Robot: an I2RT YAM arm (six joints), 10 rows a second.
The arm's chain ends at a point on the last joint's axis. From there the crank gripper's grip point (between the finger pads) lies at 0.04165 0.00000 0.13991 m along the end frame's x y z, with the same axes.
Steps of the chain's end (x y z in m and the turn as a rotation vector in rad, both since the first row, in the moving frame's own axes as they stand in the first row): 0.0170, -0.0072, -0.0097, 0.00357, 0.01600, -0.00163; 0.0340, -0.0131, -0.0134, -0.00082, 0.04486, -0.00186; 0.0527, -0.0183, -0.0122, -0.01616, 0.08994, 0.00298; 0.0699, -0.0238, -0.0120, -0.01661, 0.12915, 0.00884
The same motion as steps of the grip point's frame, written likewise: 0.0192, -0.0078, -0.0104, 0.00357, 0.01600, -0.00163; 0.0402, -0.0131, -0.0154, -0.00082, 0.04486, -0.00186; 0.0651, -0.0159, -0.0165, -0.01616, 0.08994, 0.00298; 0.0876, -0.0211, -0.0186, -0.01661, 0.12915, 0.00884
